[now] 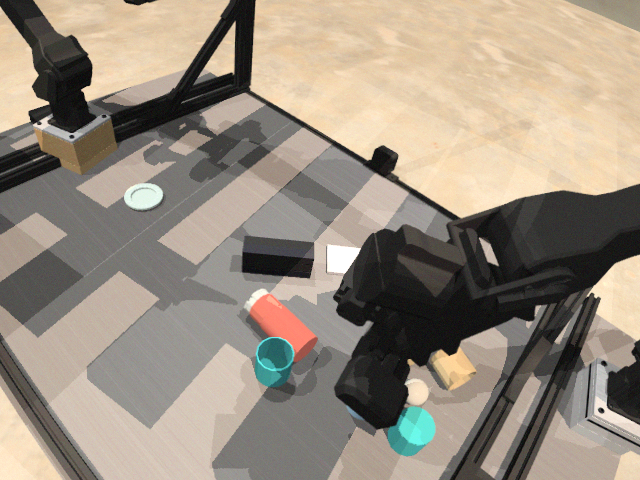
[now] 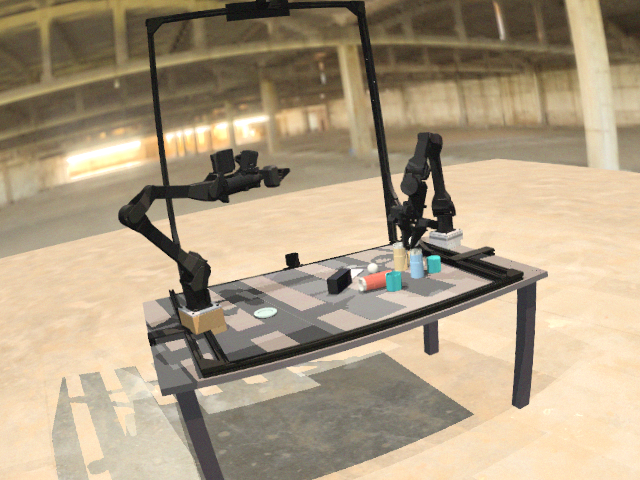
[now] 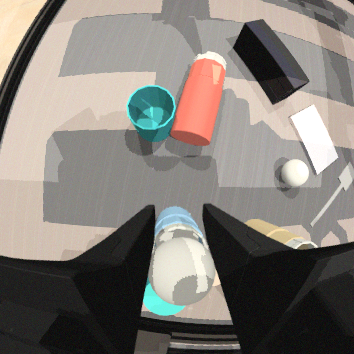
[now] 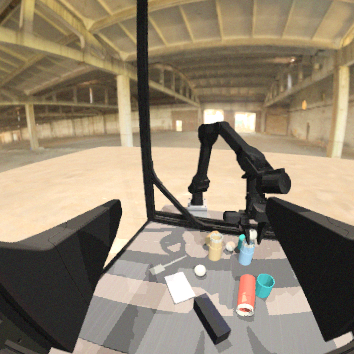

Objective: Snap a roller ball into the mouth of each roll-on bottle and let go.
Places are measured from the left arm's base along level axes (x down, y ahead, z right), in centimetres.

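Pixels of known places: left gripper, between the fingertips: (image 1: 356, 355) (image 2: 407, 248) (image 3: 178, 210) (image 4: 252, 244); right gripper, between the fingertips: (image 2: 280, 170) (image 4: 194, 205); left arm's base, origin of its link: (image 1: 628, 399) (image 2: 445, 230) (image 4: 196, 201); right arm's base, origin of its link: (image 1: 72, 120) (image 2: 199, 306).
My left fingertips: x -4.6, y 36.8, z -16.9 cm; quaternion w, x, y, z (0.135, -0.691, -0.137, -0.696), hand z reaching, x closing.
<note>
Ahead of a thing's pixels: the offset from my left fingertips to its middle.
My left gripper (image 2: 410, 246) (image 3: 178, 210) is shut on a white roller ball {dz +0.0, dx -1.6, dy -2.9 cm} (image 3: 183, 272) (image 4: 252, 235). The ball is at the mouth of the upright blue bottle {dz +0.1, dx +5.9, dy -3.4 cm} (image 2: 416, 266) (image 3: 175, 218) (image 4: 245, 256); whether it is seated is unclear. An upright yellow bottle {dz +10.6, dx +5.8, dy -5.6 cm} (image 2: 399, 258) (image 3: 275, 231) (image 4: 215, 251) stands near it. A red bottle {dz +3.3, dx +8.1, dy +11.7 cm} (image 1: 281, 322) (image 2: 374, 280) (image 3: 200, 100) (image 4: 246, 290) lies on its side, its mouth open. A white ball {dz +15.9, dx +8.6, dy +2.7 cm} (image 2: 372, 268) (image 3: 295, 173) (image 4: 200, 270) and a cream ball {dz +4.5, dx +8.6, dy -9.0 cm} (image 1: 416, 392) (image 4: 230, 246) lie on the table. My right gripper is open and empty, high above the table.
A teal cup {dz -2.3, dx +7.9, dy +9.2 cm} (image 1: 273, 364) (image 3: 151, 112) stands beside the red bottle. A teal cap {dz -1.2, dx +8.1, dy -10.2 cm} (image 1: 412, 431) and tan cap {dz +10.7, dx +8.0, dy -12.5 cm} (image 1: 453, 368) stand near the robot's left arm. A black block {dz +13.5, dx +7.9, dy +18.4 cm} (image 1: 278, 256), white card {dz +22.0, dx +10.1, dy +8.1 cm} (image 3: 314, 139), spatula {dz +26.1, dx +10.3, dy -0.9 cm} (image 4: 167, 265) and pale plate {dz +12.9, dx +9.9, dy +46.4 cm} (image 1: 143, 196) also lie here.
</note>
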